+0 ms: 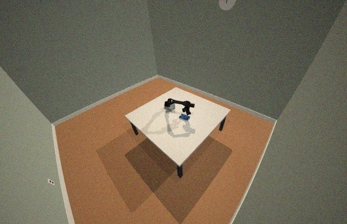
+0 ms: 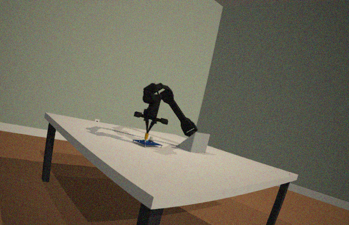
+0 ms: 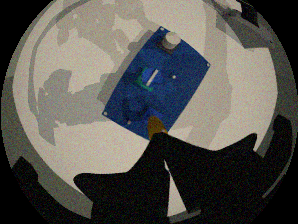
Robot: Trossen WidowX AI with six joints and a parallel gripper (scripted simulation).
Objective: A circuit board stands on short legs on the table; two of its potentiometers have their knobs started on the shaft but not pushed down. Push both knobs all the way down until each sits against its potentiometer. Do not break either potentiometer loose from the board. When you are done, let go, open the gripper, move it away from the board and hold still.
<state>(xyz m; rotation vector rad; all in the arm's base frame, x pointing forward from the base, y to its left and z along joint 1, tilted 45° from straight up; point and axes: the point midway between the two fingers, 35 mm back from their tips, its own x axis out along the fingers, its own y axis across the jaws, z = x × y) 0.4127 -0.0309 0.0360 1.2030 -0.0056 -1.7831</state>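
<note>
My gripper tip is now 10 mm above the yellow knob.
</note>
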